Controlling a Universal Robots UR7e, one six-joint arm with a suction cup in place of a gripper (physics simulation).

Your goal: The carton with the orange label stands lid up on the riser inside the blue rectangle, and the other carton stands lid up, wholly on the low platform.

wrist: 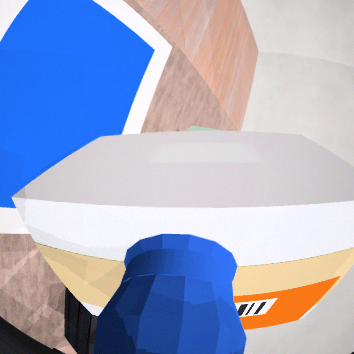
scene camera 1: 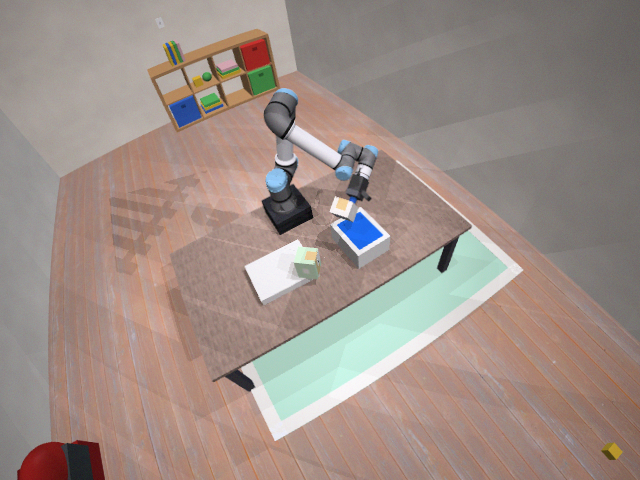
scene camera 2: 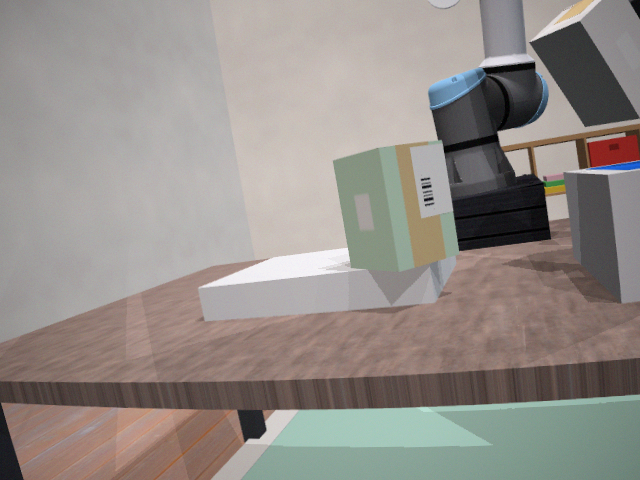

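My suction cup [scene camera 1: 353,199] [wrist: 181,245] is shut on the taped, orange-labelled face of the white carton [scene camera 1: 341,207] [scene camera 2: 610,56] [wrist: 180,185]. The carton hangs tilted in the air near the riser's back-left edge. The riser [scene camera 1: 368,255] [scene camera 2: 628,237] [wrist: 146,95] bears the blue rectangle [scene camera 1: 361,232] [wrist: 75,75] on its top. The green carton [scene camera 1: 305,266] [scene camera 2: 369,206] [wrist: 205,128] rests at the right end of the low platform [scene camera 1: 273,273] [scene camera 2: 279,299], a bottom corner overhanging the front edge. Its taped face with the white barcode label is upright, facing sideways.
The brown table [scene camera 1: 222,320] [scene camera 2: 258,351] carries the riser and platform with a gap between them. The black robot base [scene camera 1: 287,210] [scene camera 2: 501,219] stands behind them. A shelf unit [scene camera 1: 206,54] stands by the wall. A yellow block [scene camera 1: 611,451] lies on the floor.
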